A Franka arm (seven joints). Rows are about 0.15 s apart.
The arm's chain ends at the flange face. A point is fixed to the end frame.
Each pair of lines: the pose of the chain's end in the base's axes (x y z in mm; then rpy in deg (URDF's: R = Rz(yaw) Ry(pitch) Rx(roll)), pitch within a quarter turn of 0, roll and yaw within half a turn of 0), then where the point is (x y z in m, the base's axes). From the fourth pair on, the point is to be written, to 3 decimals.
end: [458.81 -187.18 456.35 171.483 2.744 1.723]
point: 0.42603 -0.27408 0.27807
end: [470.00 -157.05 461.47 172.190 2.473 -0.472]
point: 0.43474 -0.24041 0.28198
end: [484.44 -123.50 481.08 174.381 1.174 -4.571]
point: 0.44787 -0.19749 0.29779
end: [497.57 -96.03 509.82 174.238 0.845 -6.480]
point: 0.460 -0.169 0.327
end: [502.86 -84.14 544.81 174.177 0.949 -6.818]
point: 0.464 -0.157 0.362
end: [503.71 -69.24 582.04 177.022 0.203 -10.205]
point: 0.465 -0.131 0.395
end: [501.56 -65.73 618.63 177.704 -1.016 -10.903]
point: 0.466 -0.126 0.430
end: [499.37 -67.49 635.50 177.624 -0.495 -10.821]
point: 0.462 -0.128 0.447
